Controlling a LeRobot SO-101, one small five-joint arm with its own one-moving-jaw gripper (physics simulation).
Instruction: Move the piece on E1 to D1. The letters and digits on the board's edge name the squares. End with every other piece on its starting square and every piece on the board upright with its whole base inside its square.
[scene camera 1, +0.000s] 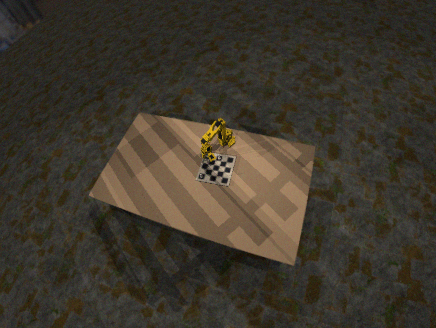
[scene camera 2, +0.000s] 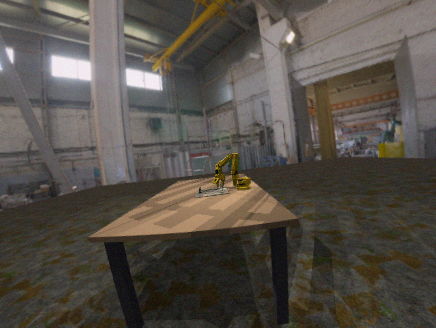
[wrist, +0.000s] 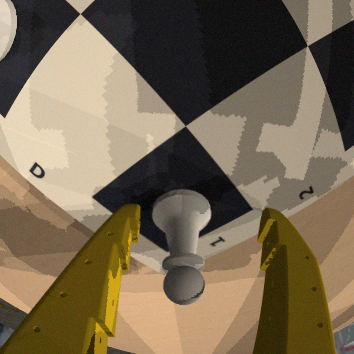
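Where they show: end effector, tool point: (wrist: 138, 218); arm's base, origin of the base link: (scene camera 1: 226, 143) (scene camera 2: 240, 188).
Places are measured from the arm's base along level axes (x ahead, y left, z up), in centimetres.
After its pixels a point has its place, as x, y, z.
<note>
A light grey pawn (wrist: 182, 225) @(13.9, -8.6, 1.6) stands upright on E1, the dark corner square (wrist: 170, 170) @(14.2, -7.5, 0.6) of the chequered board (scene camera 1: 217, 170) @(22.1, 1.0, 0.6) (scene camera 2: 214, 193) @(18.0, 7.4, 0.6) (wrist: 225, 142) @(15.9, -7.6, 0.6). Its base shows inside the square in the wrist view. D1, the light square (wrist: 85, 125) @(13.2, -5.1, 0.6) beside it on the left, holds no piece. My gripper (scene camera 1: 208, 158) @(12.7, -8.1, 1.2) (scene camera 2: 217, 185) (wrist: 200, 210) is open, with one jaw on each side of the pawn in the wrist view and a gap to it on both sides. In the scene views the jaws are too small to judge, and the pawn is hard to make out.
A white piece (scene camera 1: 219, 157) @(13.2, -0.5, 2.1) (wrist: 6, 30) stands on C1, partly cut off in the wrist view. Another piece (scene camera 1: 201, 176) @(29.4, -7.2, 1.7) (scene camera 2: 200, 190) @(28.9, -6.5, 0.8) stands on the board's far corner square along the E line. The board lies on the wooden table (scene camera 1: 170, 185) @(40.4, -25.3, 0.0) (scene camera 2: 170, 215) @(37.4, 40.3, 0.0), before the arm's base (scene camera 1: 229, 141) @(-1.0, 1.9, 1.8) (scene camera 2: 243, 184) @(-2.1, 1.3, 3.1).
</note>
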